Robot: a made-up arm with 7 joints.
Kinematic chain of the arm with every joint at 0, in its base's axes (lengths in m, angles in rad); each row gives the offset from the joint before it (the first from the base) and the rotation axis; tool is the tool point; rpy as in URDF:
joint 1: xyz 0 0 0.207 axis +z
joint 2: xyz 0 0 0 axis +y
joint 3: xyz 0 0 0.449 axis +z
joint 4: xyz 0.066 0 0 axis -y
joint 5: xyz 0.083 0 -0.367 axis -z
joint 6: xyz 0 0 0 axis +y
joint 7: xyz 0.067 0 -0.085 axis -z
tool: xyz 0 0 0 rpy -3.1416 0 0
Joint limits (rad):
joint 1: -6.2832..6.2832
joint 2: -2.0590..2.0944
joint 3: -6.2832..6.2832
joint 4: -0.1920..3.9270
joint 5: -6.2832..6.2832
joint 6: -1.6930..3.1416
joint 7: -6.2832..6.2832
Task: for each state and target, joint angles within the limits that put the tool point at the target. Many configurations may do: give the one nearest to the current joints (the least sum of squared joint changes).
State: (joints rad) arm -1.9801 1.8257 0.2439 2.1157 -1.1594 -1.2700 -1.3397
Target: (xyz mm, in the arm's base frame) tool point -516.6 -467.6 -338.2
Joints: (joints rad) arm -2.5339 2.0010 0.0573 2.4453 -0.8642 -0.5390 -1.3397
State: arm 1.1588 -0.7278 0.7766 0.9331 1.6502 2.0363 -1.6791
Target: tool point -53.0 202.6 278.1
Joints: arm 0.7779 -0.3108 0.5563 0.1272 1.5294 1.6536 -1.6791
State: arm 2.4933 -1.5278 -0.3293 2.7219 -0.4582 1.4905 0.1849
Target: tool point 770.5 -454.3 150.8
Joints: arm 2.5016 -1.8070 -0.3600 2.8550 -0.4775 1.4628 0.1849
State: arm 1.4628 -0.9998 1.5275 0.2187 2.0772 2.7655 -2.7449
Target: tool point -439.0 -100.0 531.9
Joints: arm 1.3554 -0.7423 1.2012 0.9118 2.2782 2.6905 -2.7449
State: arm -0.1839 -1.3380 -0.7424 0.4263 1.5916 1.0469 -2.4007
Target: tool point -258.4 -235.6 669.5
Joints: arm -0.2428 -1.3863 -0.6864 1.0154 1.6468 1.0531 -2.4007
